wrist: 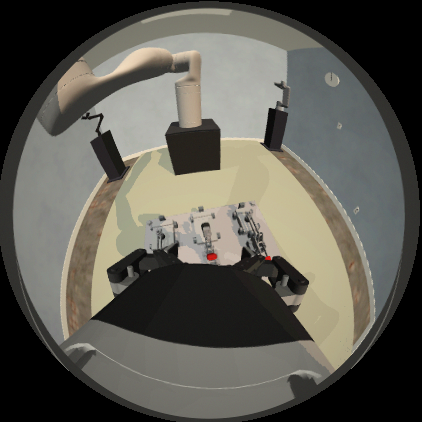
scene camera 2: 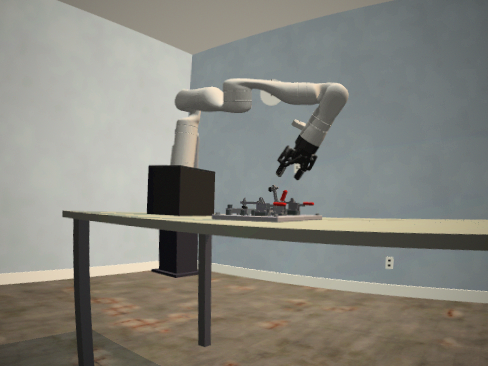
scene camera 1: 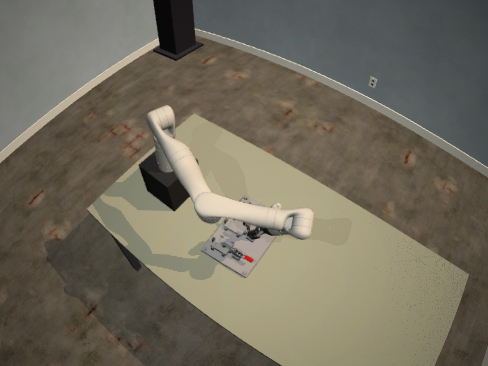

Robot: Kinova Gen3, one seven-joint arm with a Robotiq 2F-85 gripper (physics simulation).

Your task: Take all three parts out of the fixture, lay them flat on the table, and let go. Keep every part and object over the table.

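Frame: origin at the arm's base, x right, y down, z ahead, level; millimetres.
Seen in the pictures: gripper, between the fingertips: [wrist: 209,252] [scene camera 2: 287,177]; arm's base, origin of its link: [wrist: 189,124] [scene camera 2: 182,168] [scene camera 1: 168,164].
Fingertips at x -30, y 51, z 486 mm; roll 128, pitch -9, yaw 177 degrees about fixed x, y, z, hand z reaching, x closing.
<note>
Offsets run from my fingertips to a thing's top centre. "spot": to the spot under its first point. Level surfaces: height alone.
The fixture board {dz -59, dx +3, dy +126 mm} [scene camera 1: 261,246] [scene camera 2: 300,218] [wrist: 227,225] lies on the table with three clamps. The middle clamp's red handle {dz -14, dx -2, dy +42 mm} [scene camera 2: 284,195] [wrist: 212,256] stands raised and its arm is tilted up. The near clamp's red handle {spot: dz +43, dx +107, dy +85 mm} [scene camera 1: 248,259] [scene camera 2: 279,204] and the far clamp's red handle {spot: dz +22, dx -108, dy +84 mm} [scene camera 2: 308,203] [wrist: 268,258] lie low, with their arms down. Thin grey parts are hard to tell from the board; a flat plate {dz -95, dx +117, dy +105 mm} [scene camera 1: 218,246] shows at the near clamp, and another {dz -111, dx +8, dy +110 mm} [wrist: 199,231] among the middle posts. My gripper [scene camera 2: 289,175] [wrist: 209,252] is open and empty, tilted above the fixture.
The black robot base block [scene camera 1: 165,187] [scene camera 2: 181,190] [wrist: 193,150] stands at the table's back end. The clamp arms and posts stick up from the board. The pale table {dy +141 mm} [scene camera 1: 325,280] [scene camera 2: 400,227] [wrist: 210,187] extends around the fixture. My arm hides part of the board in scene camera 1.
</note>
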